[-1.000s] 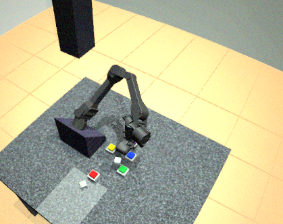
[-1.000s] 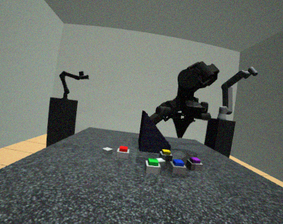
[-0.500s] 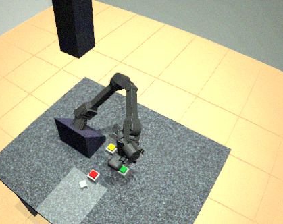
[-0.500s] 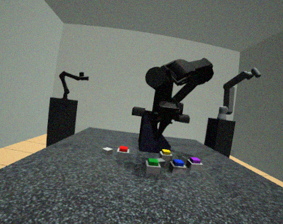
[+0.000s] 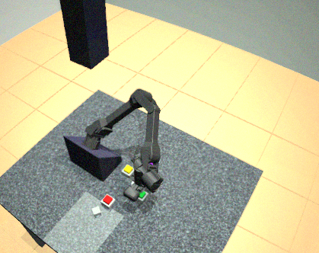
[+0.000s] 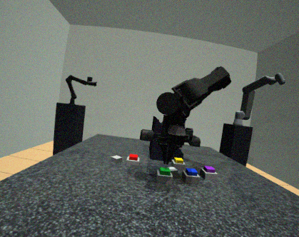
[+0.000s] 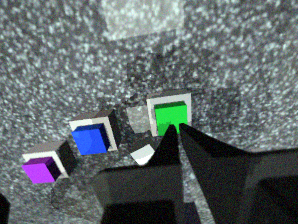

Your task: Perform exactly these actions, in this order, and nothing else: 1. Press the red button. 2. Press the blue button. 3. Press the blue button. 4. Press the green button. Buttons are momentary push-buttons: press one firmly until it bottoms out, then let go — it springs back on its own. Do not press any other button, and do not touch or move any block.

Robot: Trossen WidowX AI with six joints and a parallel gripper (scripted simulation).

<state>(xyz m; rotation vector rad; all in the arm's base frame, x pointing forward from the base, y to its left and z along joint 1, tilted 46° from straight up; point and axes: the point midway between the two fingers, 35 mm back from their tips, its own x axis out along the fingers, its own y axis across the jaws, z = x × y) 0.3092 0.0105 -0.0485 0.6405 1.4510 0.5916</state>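
My gripper tip is now 3 cm above the green button. Round my gripper tip: yellow button 13 cm behind, 8 cm to the left, 3 cm below; then blue button 10 cm to the left, 3 cm below, 1 cm behind; then red button 11 cm to the right, 11 cm behind, 3 cm below.
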